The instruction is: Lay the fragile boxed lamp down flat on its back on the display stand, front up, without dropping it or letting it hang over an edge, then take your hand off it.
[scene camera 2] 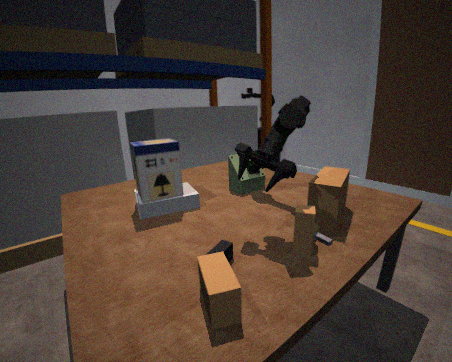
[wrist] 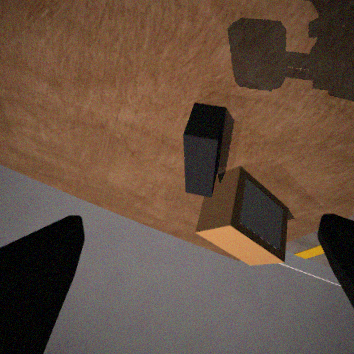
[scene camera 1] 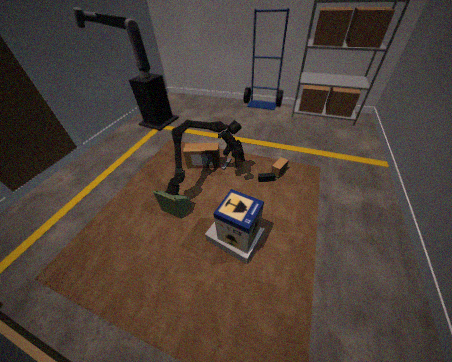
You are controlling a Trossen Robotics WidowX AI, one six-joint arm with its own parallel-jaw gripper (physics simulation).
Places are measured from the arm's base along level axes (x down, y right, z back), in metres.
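Pixels of known places: gripper, fingertip midpoint: (scene camera 2: 251, 185) (wrist: 203, 226) (scene camera 1: 244, 157); arm's base, origin of the base link: (scene camera 2: 252, 168) (scene camera 1: 171, 193).
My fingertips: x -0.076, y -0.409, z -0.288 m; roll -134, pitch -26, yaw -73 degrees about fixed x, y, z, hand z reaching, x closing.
For each thing: its top centre in the pictures, then the offset to it from my fingertips.
- boxed lamp, middle of its top: (scene camera 2: 153, 142) (scene camera 1: 239, 207) dx -0.101, dy +0.439, dz -0.179 m
- black block, middle of its top: (wrist: 198, 170) (scene camera 2: 216, 251) (scene camera 1: 267, 174) dx +0.136, dy -0.056, dz -0.149 m
- cardboard box, middle of its top: (wrist: 240, 247) (scene camera 2: 216, 270) (scene camera 1: 280, 162) dx +0.097, dy -0.169, dz -0.202 m
- larger carton, middle of its top: (scene camera 2: 331, 175) (scene camera 1: 201, 147) dx +0.026, dy -0.011, dz +0.347 m
- narrow carton, middle of its top: (scene camera 2: 305, 209) dx +0.056, dy -0.119, dz +0.095 m
The boxed lamp (scene camera 1: 239, 216) (scene camera 2: 159, 172) stands upright on the display stand (scene camera 1: 212, 237) (scene camera 2: 191, 191). It is pale with a blue-edged top, and a lamp picture shows on its side. In the scene camera 2 view it stands toward the left end of the stand, whose bare top shows to its right. The box does not show in the wrist view. My gripper (scene camera 1: 234, 159) (scene camera 2: 253, 184) (wrist: 203, 226) is open and empty, in the air above the table, well apart from the box. In the scene camera 2 view it is to the right of the box.
A green angled block (scene camera 1: 172, 204) (scene camera 2: 246, 186) stands by the arm's base. A black block (scene camera 1: 266, 177) (scene camera 2: 222, 250) (wrist: 201, 160) lies beside a cardboard box (scene camera 1: 280, 167) (scene camera 2: 220, 275) (wrist: 217, 207). A larger carton (scene camera 1: 201, 148) (scene camera 2: 327, 195) and a narrow carton (scene camera 2: 304, 230) stand near the table edge.
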